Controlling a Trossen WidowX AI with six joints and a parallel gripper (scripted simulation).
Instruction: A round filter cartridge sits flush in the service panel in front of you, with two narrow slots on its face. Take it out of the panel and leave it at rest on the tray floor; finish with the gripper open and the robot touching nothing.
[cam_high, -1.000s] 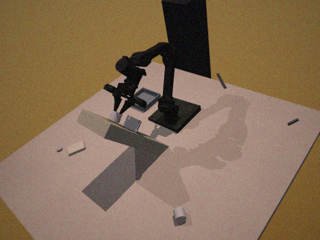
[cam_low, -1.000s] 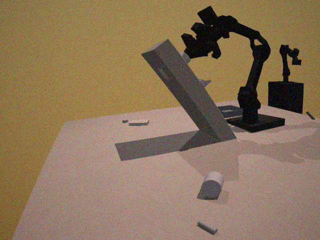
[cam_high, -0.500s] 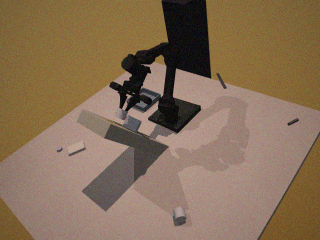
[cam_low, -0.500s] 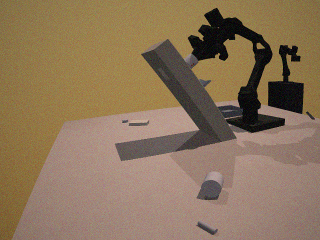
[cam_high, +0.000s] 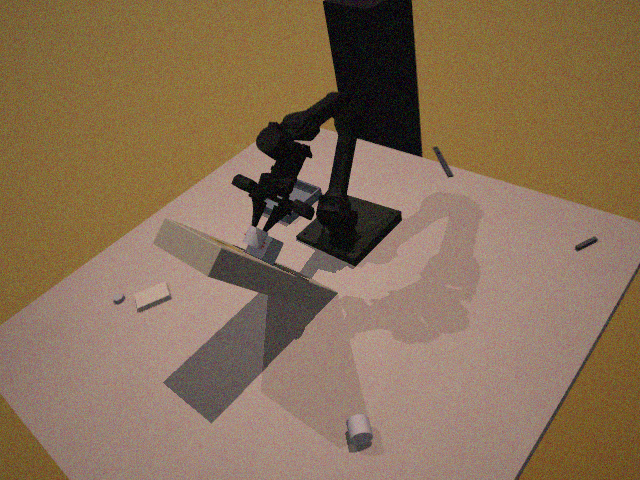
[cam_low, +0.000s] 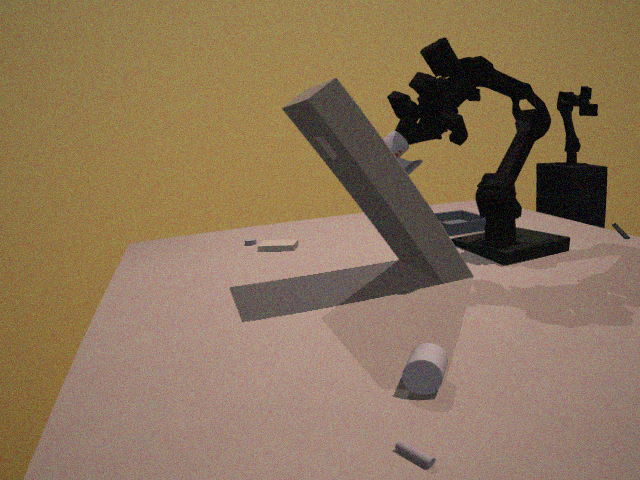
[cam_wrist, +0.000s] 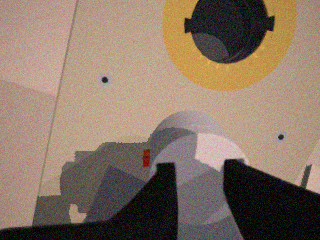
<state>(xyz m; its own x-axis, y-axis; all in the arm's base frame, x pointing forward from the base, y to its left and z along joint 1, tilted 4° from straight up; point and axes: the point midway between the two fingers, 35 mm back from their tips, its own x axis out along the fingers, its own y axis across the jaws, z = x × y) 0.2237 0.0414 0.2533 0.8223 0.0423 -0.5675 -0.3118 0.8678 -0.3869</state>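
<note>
The white round filter cartridge lies 10 mm below my gripper tip and 10 mm ahead of it. The rest, counted from my gripper tip: pale block (320 mm to the right, 250 mm below, 200 mm ahead); then small blue-grey plate (70 mm below); then blue-grey square tray (320 mm to the right, 300 mm behind, 240 mm below).
</note>
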